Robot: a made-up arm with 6 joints.
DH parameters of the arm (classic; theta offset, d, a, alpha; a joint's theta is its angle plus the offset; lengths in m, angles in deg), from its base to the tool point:
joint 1: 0 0.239 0 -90
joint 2: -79.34 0 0.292 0
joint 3: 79.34 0 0.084 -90
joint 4: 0 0.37 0 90
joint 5: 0 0 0.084 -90
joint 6: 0 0.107 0 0
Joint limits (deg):
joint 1: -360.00..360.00
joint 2: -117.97..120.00
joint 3: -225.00..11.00
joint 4: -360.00..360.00
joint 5: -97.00..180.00
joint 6: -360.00..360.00
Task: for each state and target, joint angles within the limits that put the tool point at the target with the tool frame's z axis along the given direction. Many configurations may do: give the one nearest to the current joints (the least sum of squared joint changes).
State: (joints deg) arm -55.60 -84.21 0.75 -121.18 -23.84 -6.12
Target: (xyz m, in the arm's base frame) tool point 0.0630 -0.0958 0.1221 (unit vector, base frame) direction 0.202 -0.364 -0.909
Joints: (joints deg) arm -101.47 -48.02 10.88 -137.63 -23.65 -6.12
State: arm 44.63 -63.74 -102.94 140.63 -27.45 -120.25
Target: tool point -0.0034 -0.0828 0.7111 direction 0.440 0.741 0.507
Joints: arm 68.00 -77.46 -80.90 167.83 -38.23 -120.25
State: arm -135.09 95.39 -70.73 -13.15 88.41 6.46
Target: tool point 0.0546 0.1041 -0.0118 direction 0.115 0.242 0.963
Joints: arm -118.58 96.05 -33.96 -0.87 102.39 6.46
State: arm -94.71 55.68 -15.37 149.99 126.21 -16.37
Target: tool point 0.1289 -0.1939 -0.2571 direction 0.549 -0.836 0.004
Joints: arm -55.48 92.77 -55.29 181.56 127.70 -16.37
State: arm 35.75 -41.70 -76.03 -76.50 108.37 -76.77
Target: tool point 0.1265 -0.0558 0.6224 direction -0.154 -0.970 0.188
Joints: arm 36.84 -69.85 -34.59 -117.61 129.47 -76.77
